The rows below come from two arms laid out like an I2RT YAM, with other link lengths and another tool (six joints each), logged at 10 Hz.
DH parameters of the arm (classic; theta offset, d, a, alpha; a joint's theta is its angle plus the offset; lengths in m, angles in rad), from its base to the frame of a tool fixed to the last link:
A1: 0 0.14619 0.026 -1.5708
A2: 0 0 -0.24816 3.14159
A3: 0.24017 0 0.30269 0
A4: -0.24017 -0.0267 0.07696 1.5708
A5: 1.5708 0.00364 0 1.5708
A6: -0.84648 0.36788 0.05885 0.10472
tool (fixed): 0 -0.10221 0 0
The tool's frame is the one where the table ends.
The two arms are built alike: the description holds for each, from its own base.
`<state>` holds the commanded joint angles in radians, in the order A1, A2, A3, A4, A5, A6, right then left.
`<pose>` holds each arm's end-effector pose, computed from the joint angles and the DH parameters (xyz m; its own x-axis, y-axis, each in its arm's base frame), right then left.
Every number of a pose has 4 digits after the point.
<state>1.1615 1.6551 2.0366 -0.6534 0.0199 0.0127 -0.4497 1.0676 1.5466 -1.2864 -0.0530 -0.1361</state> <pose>0.2752 0.5689 0.5094 0.6905 -0.0968 0.7169 0.6404 -0.3791 -0.6680 0.3609 -0.1750 0.3410 0.3187 -0.7691 0.5539 -0.6235 -0.6103 -0.4886</pose>
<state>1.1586 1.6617 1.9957 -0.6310 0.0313 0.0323 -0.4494 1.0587 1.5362 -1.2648 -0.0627 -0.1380</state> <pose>0.2831 0.5732 0.4882 0.7057 -0.0987 0.7016 0.6166 -0.4022 -0.6768 0.3648 -0.1737 0.3448 0.3137 -0.7644 0.5633 -0.6082 -0.6173 -0.4990</pose>
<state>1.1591 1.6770 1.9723 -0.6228 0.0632 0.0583 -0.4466 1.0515 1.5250 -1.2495 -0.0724 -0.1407</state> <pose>0.2935 0.5745 0.4671 0.7193 -0.1112 0.6857 0.5834 -0.4391 -0.6832 0.3682 -0.1711 0.3460 0.3154 -0.7604 0.5677 -0.5947 -0.6246 -0.5062</pose>
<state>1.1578 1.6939 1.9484 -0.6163 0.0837 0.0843 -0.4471 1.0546 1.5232 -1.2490 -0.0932 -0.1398</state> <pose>0.3022 0.5766 0.4439 0.7356 -0.1172 0.6672 0.5501 -0.4713 -0.6893 0.3714 -0.1667 0.3438 0.3244 -0.7649 0.5565 -0.5848 -0.6246 -0.5175</pose>
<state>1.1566 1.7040 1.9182 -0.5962 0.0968 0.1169 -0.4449 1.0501 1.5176 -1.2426 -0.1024 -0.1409</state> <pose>0.3088 0.5786 0.4250 0.7523 -0.1323 0.6454 0.5170 -0.4886 -0.7028 0.3733 -0.1638 0.3444 0.3276 -0.7633 0.5568 -0.5751 -0.6287 -0.5235</pose>
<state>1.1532 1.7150 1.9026 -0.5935 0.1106 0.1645 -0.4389 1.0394 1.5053 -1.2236 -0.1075 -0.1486</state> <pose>0.3159 0.5770 0.4079 0.7743 -0.1574 0.6130 0.4693 -0.5069 -0.7230 0.3767 -0.1608 0.3477 0.3302 -0.7530 0.5692 -0.5573 -0.6422 -0.5263</pose>
